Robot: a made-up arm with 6 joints.
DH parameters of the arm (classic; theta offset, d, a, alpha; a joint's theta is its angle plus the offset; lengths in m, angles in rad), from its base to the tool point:
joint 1: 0 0.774 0.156 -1.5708
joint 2: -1.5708 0 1.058 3.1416
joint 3: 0 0 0.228 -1.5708
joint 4: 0 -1.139 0 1.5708
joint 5: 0 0 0 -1.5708
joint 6: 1.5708 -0.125 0 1.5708
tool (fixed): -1.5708 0 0 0
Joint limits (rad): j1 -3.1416..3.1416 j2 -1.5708..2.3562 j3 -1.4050..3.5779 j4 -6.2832..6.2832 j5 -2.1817..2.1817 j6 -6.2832..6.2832
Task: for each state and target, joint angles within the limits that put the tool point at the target. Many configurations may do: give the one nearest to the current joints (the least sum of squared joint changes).
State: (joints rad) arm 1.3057 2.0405 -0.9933 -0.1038 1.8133 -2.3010
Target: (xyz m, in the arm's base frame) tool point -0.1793 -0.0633 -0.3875
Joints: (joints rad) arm 0.5659 2.3502 -0.7245 0.3532 1.7286 -2.3010
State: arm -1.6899 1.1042 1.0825 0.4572 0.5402 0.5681
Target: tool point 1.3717 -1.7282 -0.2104
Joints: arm -0.9127 1.7620 0.8801 0.4771 0.5161 0.5681
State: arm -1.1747 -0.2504 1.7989 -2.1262 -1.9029 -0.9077
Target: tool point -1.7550 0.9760 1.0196
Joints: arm -0.4573 -1.2240 1.7548 -2.2004 -1.6213 -0.9077
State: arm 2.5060 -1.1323 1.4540 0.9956 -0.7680 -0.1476
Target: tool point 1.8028 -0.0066 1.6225
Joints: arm 3.0877 -0.7769 2.1443 1.0303 -1.0054 -0.1476
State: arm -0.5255 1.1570 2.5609 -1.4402 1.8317 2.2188
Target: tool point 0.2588 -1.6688 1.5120
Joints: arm -1.3476 1.8249 2.7128 -1.4518 1.9111 2.2188
